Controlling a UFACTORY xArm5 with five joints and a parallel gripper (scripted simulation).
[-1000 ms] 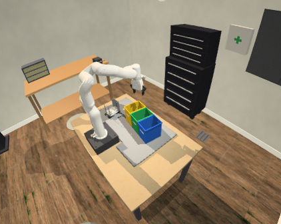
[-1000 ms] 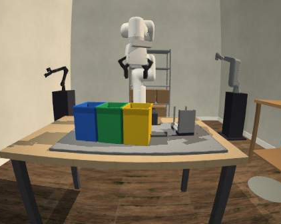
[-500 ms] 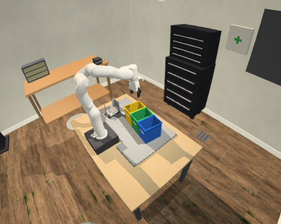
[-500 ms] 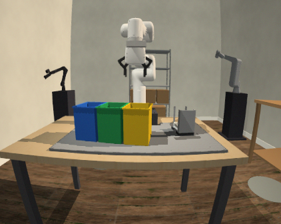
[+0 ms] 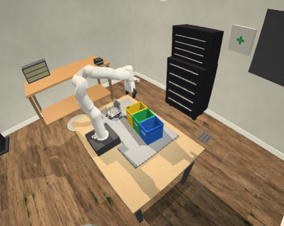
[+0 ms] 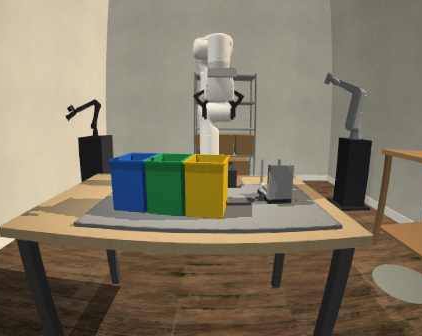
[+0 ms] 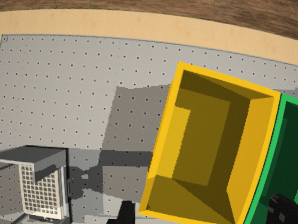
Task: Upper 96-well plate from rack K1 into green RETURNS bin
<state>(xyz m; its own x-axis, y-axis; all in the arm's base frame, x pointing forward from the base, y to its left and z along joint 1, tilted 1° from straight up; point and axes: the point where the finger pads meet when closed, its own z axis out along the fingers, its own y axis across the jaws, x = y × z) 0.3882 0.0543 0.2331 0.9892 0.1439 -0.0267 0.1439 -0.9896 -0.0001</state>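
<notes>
The white 96-well plate lies 28 cm below my hand, 23 cm to the left of it and 11 cm behind it. Round my hand: yellow bin 23 cm below, 3 cm to the right, 2 cm ahead; green bin 23 cm below, 17 cm to the right, 1 cm ahead; blue bin 30 cm to the right, 23 cm below.
</notes>
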